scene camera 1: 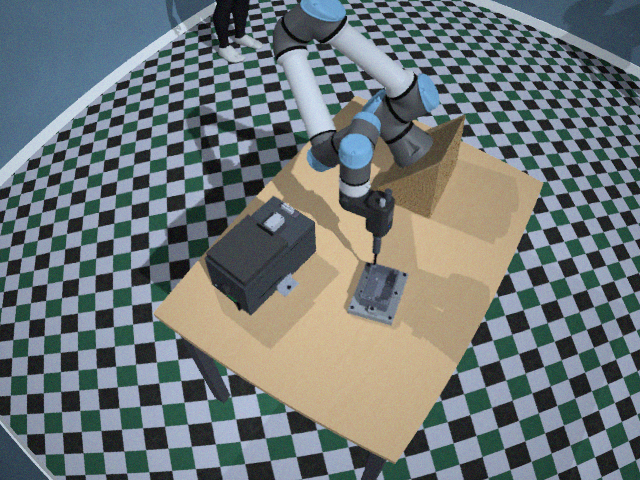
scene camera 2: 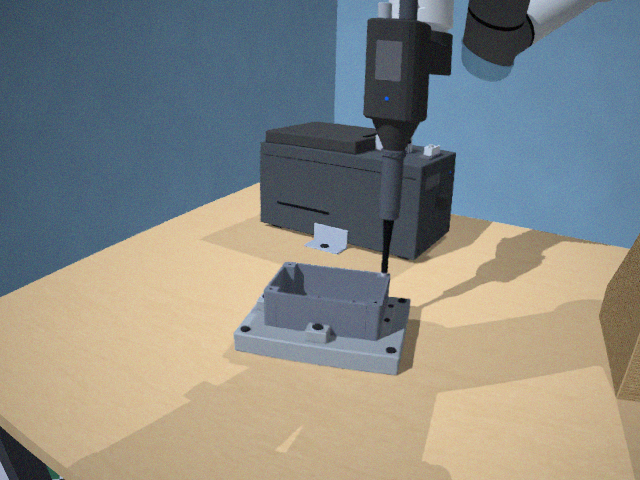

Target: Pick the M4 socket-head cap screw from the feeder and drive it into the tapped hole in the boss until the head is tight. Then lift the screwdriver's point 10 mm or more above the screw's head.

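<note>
The screwdriver [scene camera 1: 375, 261] [scene camera 2: 384, 271] stands upright with its thin black bit at the far right corner of the grey open-topped housing in scene camera 2. A small bright bit of the screw [scene camera 2: 383, 274] shows right under the bit's point, at rim height; its shank is hidden in the corner boss [scene camera 2: 385, 280]. The point appears to touch the screw's head; whether the head is tight cannot be told. The housing [scene camera 1: 382, 284] [scene camera 2: 320, 312] sits on a light grey base plate [scene camera 1: 381, 314] [scene camera 2: 310, 351]. The dark feeder [scene camera 1: 248, 253] [scene camera 2: 330, 180] stands behind it, with small white blocks on top.
A small metal bracket [scene camera 1: 287, 285] [scene camera 2: 330, 237] stands by the feeder's side. A brown wedge-shaped block [scene camera 1: 439, 180] [scene camera 2: 622, 320] stands on the wooden table [scene camera 1: 330, 361] [scene camera 2: 155, 330]. A person's legs [scene camera 1: 231, 25] show on the floor beyond the table in scene camera 1.
</note>
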